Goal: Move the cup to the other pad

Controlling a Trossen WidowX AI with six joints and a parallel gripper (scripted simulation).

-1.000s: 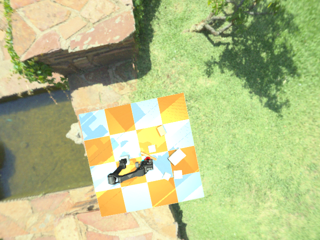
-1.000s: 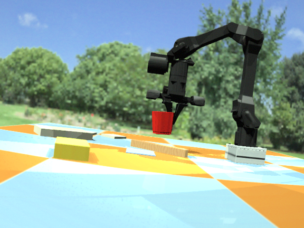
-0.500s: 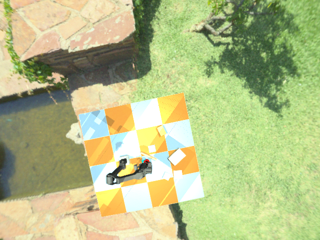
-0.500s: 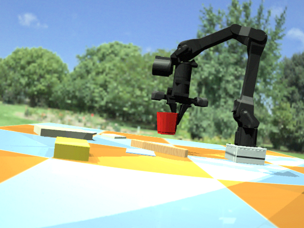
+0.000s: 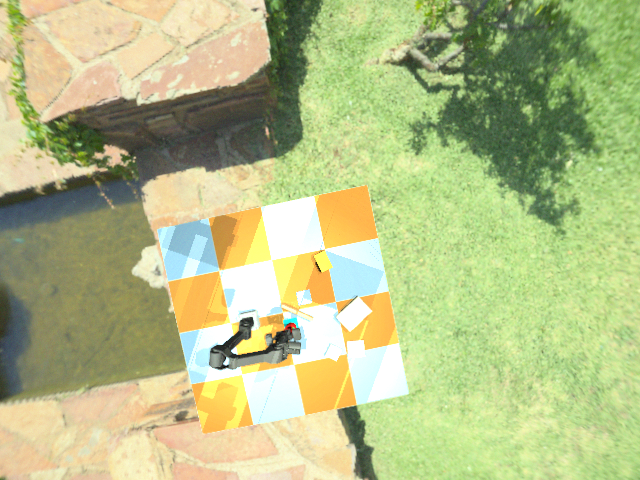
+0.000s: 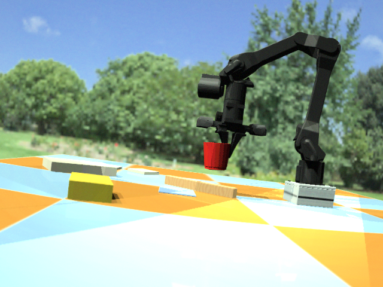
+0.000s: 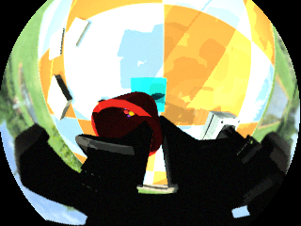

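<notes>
My gripper tip is 20 mm short of the cyan pad, 10 mm to the left of it and 100 mm above it. Also, from my gripper tip: flat white box 400 mm ahead, 30 mm to the left, 80 mm below; red cup 30 mm ahead; wooden bar 60 mm ahead, 70 mm to the left, 90 mm below.
</notes>
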